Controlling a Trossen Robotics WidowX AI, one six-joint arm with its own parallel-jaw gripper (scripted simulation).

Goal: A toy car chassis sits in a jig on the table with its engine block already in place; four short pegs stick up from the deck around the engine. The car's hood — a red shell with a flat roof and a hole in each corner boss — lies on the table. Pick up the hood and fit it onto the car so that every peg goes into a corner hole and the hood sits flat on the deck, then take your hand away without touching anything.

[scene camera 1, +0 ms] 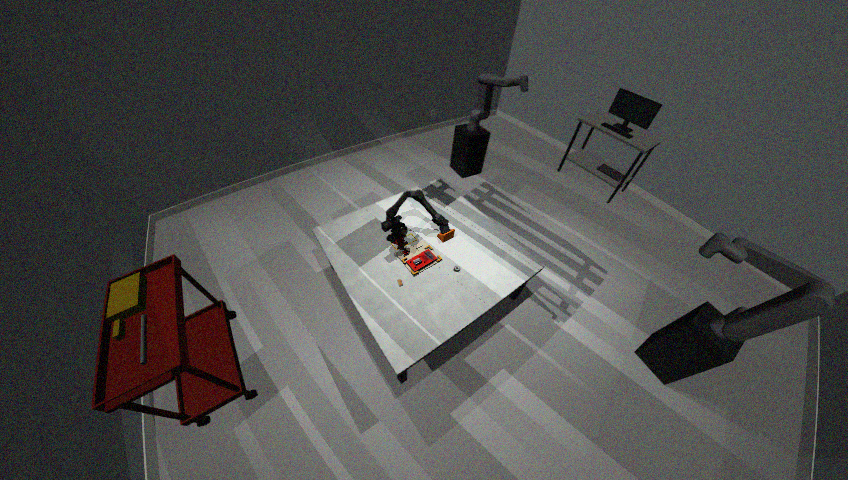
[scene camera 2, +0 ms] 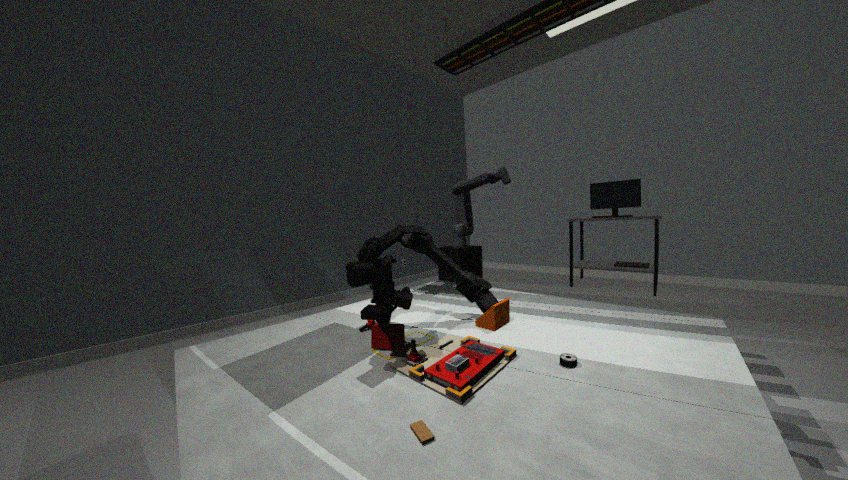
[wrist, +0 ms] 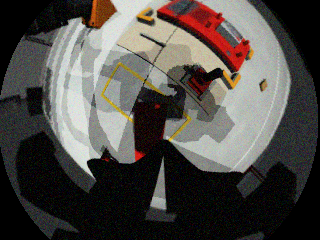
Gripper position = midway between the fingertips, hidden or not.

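What you'd see here is the gripper (scene camera 2: 385, 332), and the wrist view has the gripper too (wrist: 164, 142).
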